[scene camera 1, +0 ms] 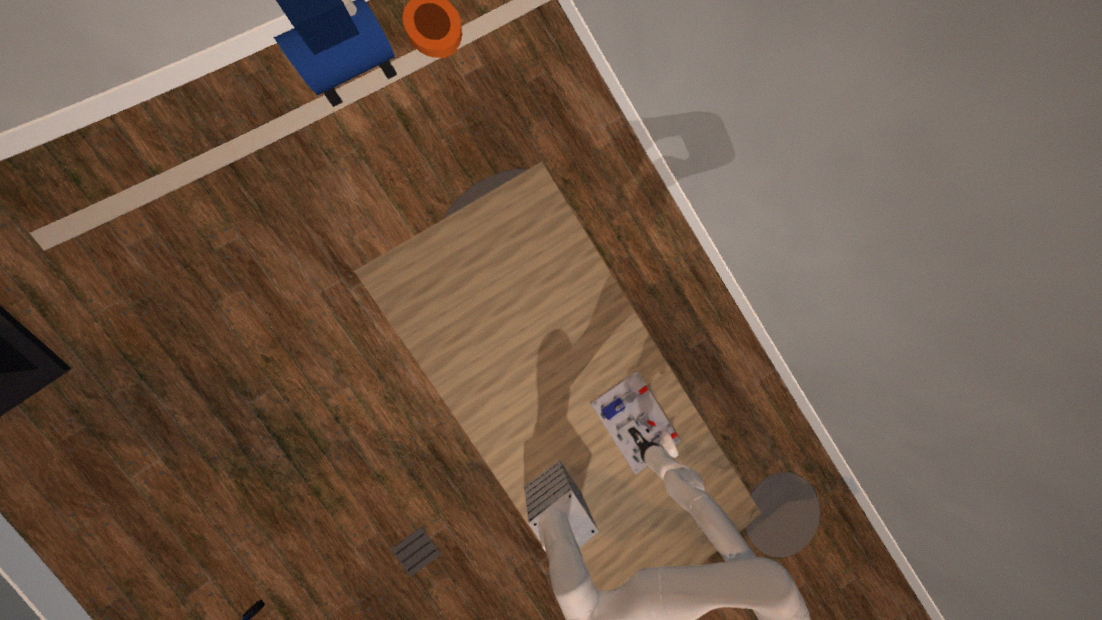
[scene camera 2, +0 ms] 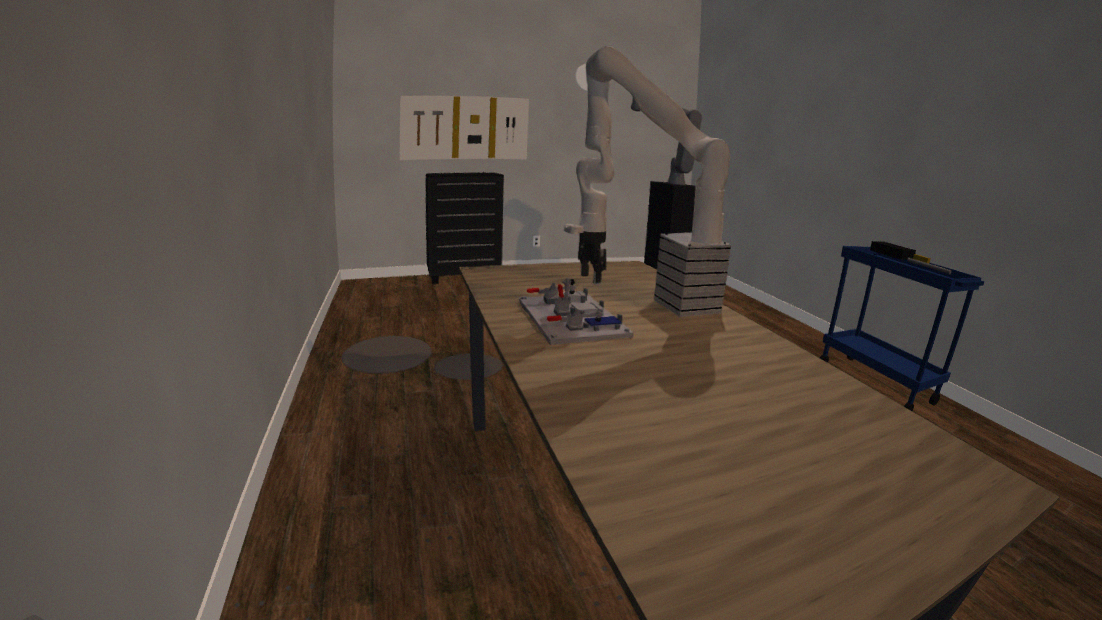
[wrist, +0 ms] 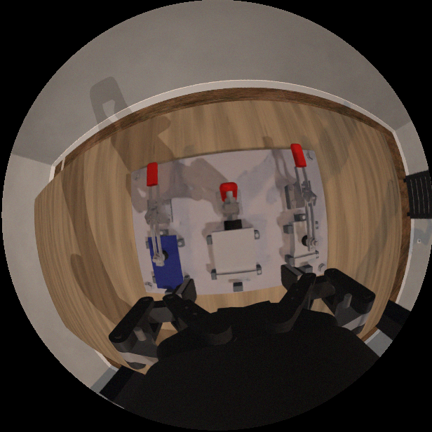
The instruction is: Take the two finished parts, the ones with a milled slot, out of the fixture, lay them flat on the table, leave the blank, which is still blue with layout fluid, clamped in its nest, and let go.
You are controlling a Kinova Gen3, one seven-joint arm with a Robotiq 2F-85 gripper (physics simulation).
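Seen in the pictures: gripper, fingertip midpoint: (scene camera 1: 636, 439) (scene camera 2: 590, 280); arm's base, link origin: (scene camera 1: 554, 525) (scene camera 2: 705, 240).
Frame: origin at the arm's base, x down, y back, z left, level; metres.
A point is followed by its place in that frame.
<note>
The fixture plate (scene camera 1: 655, 402) {z -0.052, x 0.216, y -0.557 m} (scene camera 2: 589, 336) {z 0.110, x 0.217, y -0.479 m} (wrist: 270, 200) lies on the table with three nests. In the wrist view, the blue blank (scene camera 1: 613, 408) {z 0.059, x 0.200, y -0.407 m} (scene camera 2: 603, 320) {z 0.058, x 0.200, y -0.406 m} (wrist: 171, 275) is in the left nest, with a clamp arm down over it. A pale square part (wrist: 234, 250) lies in the middle nest; its clamp (wrist: 230, 206) is swung back off it. A narrower pale part (wrist: 298, 239) is in the right nest under a lowered clamp arm (wrist: 309, 215). No slot can be made out on either. My gripper (scene camera 2: 591, 276) {z -0.052, x 0.117, y -0.391 m} (wrist: 238, 282) is open and empty, above the fixture.
The red clamp handles (wrist: 152, 174) (wrist: 298, 155) point toward the table's long edge. The arm's slatted base block (scene camera 1: 561, 497) {z 0.047, x 0.007, y -0.073 m} (scene camera 2: 689, 277) {z 0.045, x 0.103, y -0.095 m} stands on the table (scene camera 1: 493, 293) {z 0.716, x 0.231, y -0.344 m} (scene camera 2: 732, 462) {z 0.668, x 0.231, y -0.506 m}. A blue cart (scene camera 2: 886, 354) and a dark drawer cabinet (scene camera 2: 464, 223) stand away from the table.
</note>
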